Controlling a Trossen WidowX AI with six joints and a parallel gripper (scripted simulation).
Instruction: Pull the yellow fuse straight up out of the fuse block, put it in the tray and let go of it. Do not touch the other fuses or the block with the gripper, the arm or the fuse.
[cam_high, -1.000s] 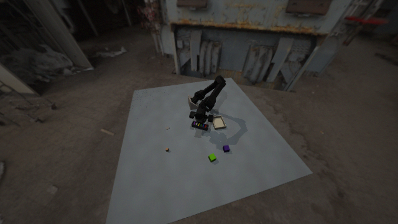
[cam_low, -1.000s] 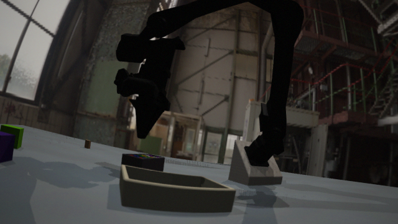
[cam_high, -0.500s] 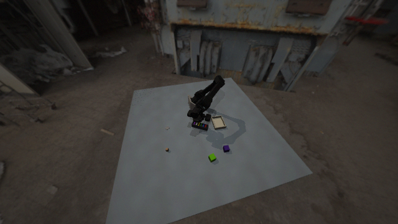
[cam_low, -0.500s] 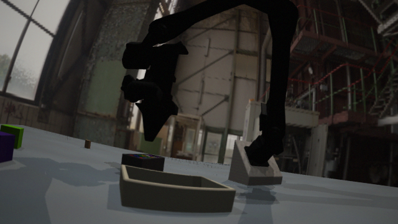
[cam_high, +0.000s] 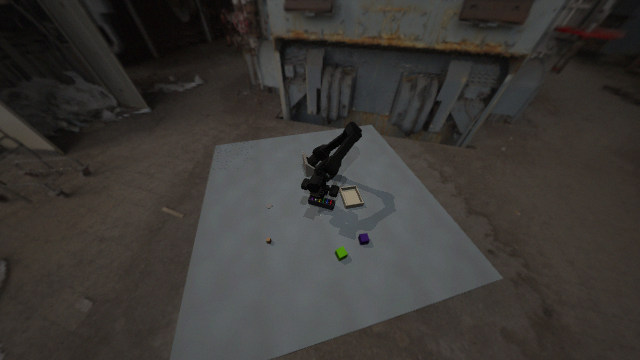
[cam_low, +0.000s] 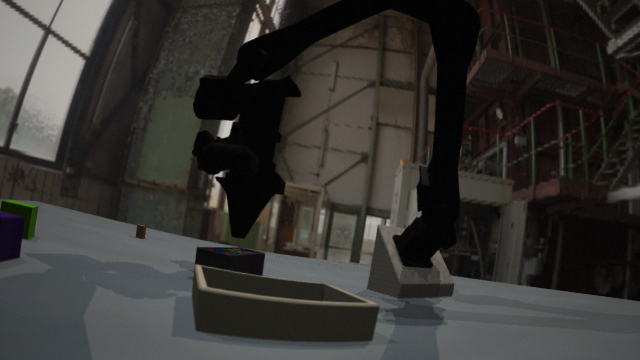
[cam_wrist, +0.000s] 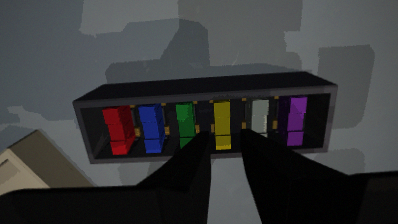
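The yellow fuse lies 30 mm below my gripper tip. Round my gripper tip: white fuse 10 mm behind, 20 mm to the right, 30 mm below; then green fuse 10 mm ahead, 20 mm to the left, 30 mm below; then blue fuse 20 mm ahead, 40 mm to the left, 30 mm below.
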